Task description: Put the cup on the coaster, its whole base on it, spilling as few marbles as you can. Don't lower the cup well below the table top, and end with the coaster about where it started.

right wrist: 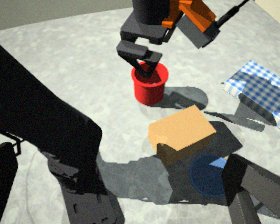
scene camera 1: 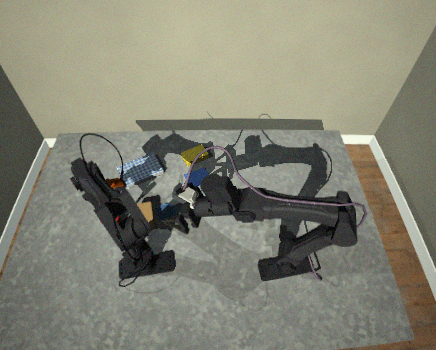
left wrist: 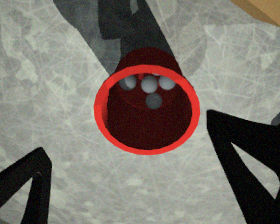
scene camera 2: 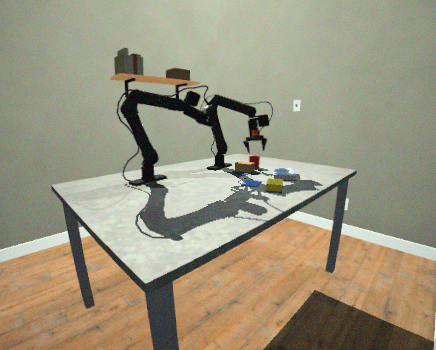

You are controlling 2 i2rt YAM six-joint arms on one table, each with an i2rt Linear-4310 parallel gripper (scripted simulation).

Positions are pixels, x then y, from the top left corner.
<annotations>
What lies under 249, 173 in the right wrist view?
My right gripper.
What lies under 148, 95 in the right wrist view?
A red cup.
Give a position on a tan block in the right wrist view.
174, 137
</annotations>
